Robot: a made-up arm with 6 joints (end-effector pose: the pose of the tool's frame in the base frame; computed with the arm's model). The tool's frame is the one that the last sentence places. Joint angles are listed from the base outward.
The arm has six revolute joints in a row. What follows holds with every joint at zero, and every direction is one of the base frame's. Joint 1 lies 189.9 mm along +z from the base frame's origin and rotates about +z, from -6.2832 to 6.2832 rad. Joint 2 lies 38.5 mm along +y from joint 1 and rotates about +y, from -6.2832 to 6.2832 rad. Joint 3 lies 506.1 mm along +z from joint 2 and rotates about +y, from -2.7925 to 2.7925 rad. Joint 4 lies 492 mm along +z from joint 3 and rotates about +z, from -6.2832 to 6.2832 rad. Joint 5 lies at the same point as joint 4 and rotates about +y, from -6.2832 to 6.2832 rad. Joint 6 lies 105.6 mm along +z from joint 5 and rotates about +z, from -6.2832 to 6.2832 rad. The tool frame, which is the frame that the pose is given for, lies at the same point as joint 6; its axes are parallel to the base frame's.
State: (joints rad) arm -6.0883 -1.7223 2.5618 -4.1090 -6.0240 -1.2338
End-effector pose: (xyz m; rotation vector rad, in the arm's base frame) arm -0.0789 0.0464 0.5217 0.0701 0.7591 1.1721
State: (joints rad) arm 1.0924 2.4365 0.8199 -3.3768 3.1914 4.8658
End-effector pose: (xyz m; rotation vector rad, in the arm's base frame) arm 0.0952 0.2645 -0.5789 0.0586 0.0845 3.0495
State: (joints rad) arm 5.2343 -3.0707 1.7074 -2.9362 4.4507 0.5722
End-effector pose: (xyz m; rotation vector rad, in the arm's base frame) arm -0.1829 0.4370 -0.1215 0.6423 -0.2665 2.5832
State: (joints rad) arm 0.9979 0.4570 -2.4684 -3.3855 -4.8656 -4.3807
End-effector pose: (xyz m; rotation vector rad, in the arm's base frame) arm -0.1582 -0.1277 0.3358 -2.5758 1.1382 0.2818
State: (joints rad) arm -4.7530 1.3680 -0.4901 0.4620 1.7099 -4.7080
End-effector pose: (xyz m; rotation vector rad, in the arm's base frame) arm -0.0476 0.9255 0.5247 0.1992 -2.6162 -0.7525
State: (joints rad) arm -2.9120 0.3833 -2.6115 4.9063 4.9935 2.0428
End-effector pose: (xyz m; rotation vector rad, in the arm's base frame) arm 0.2373 -0.0863 0.3253 1.7805 -1.0784 1.1629
